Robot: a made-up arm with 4 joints.
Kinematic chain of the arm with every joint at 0, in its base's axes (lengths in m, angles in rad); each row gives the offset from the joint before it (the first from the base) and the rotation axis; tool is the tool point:
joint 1: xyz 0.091 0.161 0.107 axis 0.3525 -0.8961 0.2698
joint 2: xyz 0 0.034 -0.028 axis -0.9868 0.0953 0.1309
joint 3: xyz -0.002 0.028 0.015 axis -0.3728 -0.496 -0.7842
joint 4: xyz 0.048 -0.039 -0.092 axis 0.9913 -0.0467 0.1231
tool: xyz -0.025 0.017 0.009
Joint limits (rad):
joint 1: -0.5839..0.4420
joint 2: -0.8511..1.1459
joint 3: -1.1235..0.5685
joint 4: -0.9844..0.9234
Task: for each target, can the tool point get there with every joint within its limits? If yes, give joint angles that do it. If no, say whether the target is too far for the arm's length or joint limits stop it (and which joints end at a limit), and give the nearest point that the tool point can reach.
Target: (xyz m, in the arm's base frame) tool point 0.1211 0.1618 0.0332
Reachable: yes | joints 0.0697 0.4320 0.4013 0.0427
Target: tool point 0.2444 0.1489 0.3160
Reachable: no: too far | nearest point 0.1202 0.1479 0.0954 | short by 0.253 m
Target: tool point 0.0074 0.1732 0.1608
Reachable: no: joint limits stop it (at a limit: joint 1, joint 2, joint 3) | nearest point 0.0089 0.1424 0.0497 | short by 0.115 m
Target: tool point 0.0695 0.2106 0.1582
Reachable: no: joint limits stop it (at a limit: joint 1, joint 2, joint 3, joint 4) | nearest point 0.1202 0.1479 0.0954 | short by 0.102 m
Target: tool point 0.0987 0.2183 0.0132
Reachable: yes | joints -0.2576 -0.4663 -0.0237 0.1522
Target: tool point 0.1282 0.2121 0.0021
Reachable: yes | joints 0.2210 0.1052 -0.1036 -0.7984
